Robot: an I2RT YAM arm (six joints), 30 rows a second.
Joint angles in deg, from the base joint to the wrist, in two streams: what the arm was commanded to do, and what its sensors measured. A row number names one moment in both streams.
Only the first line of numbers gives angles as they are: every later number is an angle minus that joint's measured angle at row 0.
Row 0, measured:
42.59, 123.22, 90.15, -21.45, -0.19, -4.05
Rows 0 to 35, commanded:
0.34, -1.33, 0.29, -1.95, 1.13, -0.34
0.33, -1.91, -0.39, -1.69, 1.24, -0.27
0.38, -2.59, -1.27, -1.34, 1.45, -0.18
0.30, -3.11, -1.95, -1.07, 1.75, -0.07
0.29, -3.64, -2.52, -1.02, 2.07, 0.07
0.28, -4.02, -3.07, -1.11, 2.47, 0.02
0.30, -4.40, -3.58, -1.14, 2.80, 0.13
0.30, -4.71, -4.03, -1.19, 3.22, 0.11
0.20, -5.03, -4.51, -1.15, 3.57, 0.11
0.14, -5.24, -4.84, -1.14, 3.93, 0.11
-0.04, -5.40, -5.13, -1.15, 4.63, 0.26
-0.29, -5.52, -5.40, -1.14, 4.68, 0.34
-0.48, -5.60, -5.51, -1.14, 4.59, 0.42
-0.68, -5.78, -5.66, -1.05, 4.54, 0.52
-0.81, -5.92, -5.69, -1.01, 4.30, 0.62
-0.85, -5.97, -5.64, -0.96, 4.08, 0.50
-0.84, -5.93, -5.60, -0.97, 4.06, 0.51
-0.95, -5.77, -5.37, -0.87, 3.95, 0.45
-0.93, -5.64, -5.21, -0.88, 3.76, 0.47
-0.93, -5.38, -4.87, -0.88, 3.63, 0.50
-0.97, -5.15, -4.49, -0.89, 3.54, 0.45
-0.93, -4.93, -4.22, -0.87, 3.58, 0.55
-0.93, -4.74, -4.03, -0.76, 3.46, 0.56
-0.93, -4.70, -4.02, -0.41, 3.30, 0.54
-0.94, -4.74, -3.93, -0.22, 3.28, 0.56
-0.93, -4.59, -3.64, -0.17, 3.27, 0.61
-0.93, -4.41, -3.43, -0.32, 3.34, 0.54
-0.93, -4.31, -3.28, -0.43, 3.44, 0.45
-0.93, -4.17, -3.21, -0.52, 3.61, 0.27
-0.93, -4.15, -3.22, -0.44, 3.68, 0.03
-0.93, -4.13, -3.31, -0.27, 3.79, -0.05
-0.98, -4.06, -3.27, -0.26, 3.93, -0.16
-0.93, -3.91, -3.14, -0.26, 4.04, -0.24
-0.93, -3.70, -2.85, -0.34, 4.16, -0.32
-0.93, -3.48, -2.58, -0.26, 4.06, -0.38
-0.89, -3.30, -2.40, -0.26, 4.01, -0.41
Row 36, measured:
-0.66, -2.91, -4.72, 0.37, 3.11, 0.04
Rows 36 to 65, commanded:
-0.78, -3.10, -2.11, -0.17, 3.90, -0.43
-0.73, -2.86, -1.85, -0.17, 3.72, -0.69
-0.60, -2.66, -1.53, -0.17, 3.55, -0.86
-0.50, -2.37, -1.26, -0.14, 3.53, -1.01
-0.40, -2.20, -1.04, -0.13, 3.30, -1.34
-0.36, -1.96, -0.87, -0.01, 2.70, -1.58
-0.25, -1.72, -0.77, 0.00, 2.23, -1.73
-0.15, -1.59, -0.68, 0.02, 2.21, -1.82
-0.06, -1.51, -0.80, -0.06, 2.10, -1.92
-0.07, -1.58, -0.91, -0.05, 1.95, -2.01
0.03, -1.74, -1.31, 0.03, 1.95, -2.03
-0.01, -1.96, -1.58, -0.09, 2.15, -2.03
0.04, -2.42, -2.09, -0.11, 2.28, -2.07
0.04, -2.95, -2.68, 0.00, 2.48, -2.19
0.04, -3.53, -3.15, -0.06, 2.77, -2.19
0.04, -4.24, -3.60, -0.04, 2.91, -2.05
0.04, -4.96, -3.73, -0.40, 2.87, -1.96
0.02, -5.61, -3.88, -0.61, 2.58, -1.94
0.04, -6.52, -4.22, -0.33, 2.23, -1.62
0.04, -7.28, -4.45, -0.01, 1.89, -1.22
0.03, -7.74, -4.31, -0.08, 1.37, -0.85
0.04, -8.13, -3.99, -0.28, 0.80, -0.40
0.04, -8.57, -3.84, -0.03, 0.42, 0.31
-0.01, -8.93, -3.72, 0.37, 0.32, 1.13
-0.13, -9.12, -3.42, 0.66, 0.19, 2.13
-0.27, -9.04, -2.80, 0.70, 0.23, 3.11
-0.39, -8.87, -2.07, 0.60, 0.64, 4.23
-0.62, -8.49, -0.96, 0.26, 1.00, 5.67
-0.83, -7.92, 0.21, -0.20, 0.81, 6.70
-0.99, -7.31, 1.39, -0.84, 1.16, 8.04
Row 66, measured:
-0.29, -5.42, -2.21, 0.24, 1.34, 3.23
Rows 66 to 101, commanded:
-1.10, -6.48, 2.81, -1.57, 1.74, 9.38
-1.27, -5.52, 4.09, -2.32, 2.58, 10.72
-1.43, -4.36, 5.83, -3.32, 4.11, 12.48
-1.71, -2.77, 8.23, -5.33, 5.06, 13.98
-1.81, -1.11, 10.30, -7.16, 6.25, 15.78
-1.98, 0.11, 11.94, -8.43, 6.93, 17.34
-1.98, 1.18, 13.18, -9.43, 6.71, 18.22
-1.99, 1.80, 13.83, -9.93, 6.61, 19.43
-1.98, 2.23, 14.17, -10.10, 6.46, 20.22
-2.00, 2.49, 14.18, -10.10, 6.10, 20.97
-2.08, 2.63, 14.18, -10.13, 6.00, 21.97
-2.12, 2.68, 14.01, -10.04, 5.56, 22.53
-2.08, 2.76, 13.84, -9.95, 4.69, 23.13
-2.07, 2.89, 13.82, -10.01, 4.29, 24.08
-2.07, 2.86, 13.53, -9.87, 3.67, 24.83
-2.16, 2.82, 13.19, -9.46, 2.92, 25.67
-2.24, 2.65, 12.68, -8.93, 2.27, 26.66
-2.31, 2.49, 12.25, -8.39, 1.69, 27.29
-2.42, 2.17, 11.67, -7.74, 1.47, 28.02
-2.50, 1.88, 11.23, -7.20, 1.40, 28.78
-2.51, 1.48, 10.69, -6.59, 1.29, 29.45
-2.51, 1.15, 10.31, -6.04, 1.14, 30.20
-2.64, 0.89, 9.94, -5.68, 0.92, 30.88
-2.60, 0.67, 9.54, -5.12, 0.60, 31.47
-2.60, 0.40, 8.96, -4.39, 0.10, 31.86
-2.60, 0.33, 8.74, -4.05, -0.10, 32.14
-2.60, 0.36, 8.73, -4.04, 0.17, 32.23
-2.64, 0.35, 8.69, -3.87, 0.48, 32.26
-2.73, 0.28, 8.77, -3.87, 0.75, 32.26
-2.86, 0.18, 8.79, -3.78, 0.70, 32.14
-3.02, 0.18, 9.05, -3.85, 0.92, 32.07
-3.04, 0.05, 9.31, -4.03, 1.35, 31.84
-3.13, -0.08, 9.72, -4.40, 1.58, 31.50
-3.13, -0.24, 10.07, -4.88, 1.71, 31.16
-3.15, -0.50, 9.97, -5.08, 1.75, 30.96
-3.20, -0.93, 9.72, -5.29, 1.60, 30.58
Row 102, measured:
-2.71, 3.69, 8.30, -4.57, 1.01, 30.64
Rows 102 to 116, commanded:
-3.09, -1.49, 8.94, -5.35, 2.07, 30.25
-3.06, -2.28, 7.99, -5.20, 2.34, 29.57
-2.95, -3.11, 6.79, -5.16, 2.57, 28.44
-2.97, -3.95, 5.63, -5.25, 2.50, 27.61
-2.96, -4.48, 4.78, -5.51, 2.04, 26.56
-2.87, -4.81, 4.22, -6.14, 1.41, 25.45
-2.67, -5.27, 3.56, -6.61, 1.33, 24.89
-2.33, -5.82, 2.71, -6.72, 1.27, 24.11
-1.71, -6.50, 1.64, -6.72, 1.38, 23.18
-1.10, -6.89, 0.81, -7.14, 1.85, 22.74
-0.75, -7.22, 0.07, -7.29, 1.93, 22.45
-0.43, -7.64, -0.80, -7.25, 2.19, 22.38
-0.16, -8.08, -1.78, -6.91, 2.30, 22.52
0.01, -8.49, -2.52, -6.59, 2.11, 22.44
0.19, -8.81, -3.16, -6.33, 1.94, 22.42
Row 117, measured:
-0.66, -5.38, -2.03, -5.44, 1.45, 24.26
